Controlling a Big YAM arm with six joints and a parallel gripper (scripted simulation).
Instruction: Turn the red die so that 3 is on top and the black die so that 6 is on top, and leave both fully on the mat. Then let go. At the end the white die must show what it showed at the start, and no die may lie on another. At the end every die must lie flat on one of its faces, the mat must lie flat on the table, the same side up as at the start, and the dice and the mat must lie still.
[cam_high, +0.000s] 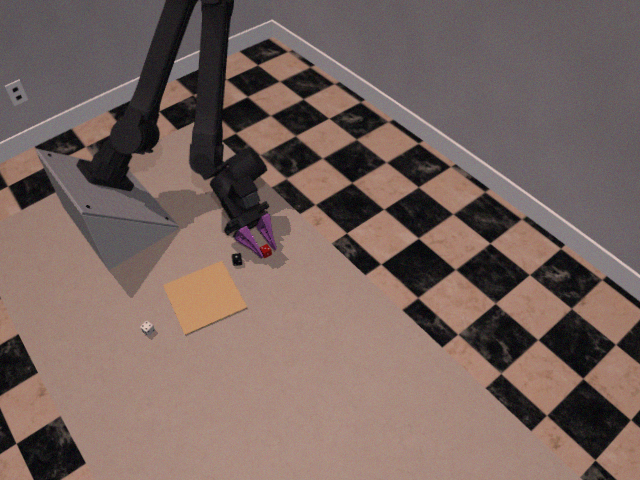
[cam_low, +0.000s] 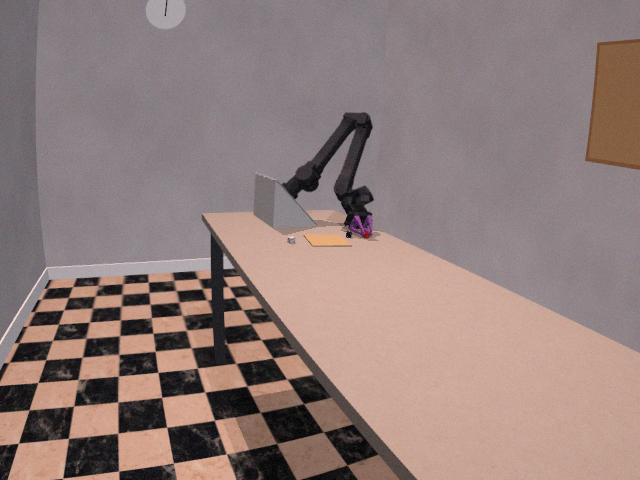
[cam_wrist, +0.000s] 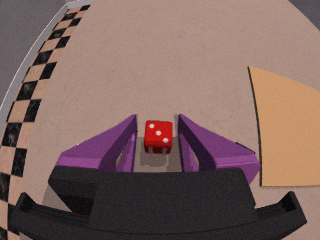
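My gripper is now 10 mm past the red die and 10 mm above it. Round my hand: orange mat (170 mm to the right, 20 mm below); then white die (310 mm to the right, 10 mm below); then black die (60 mm to the right, 30 mm behind, 10 mm below).
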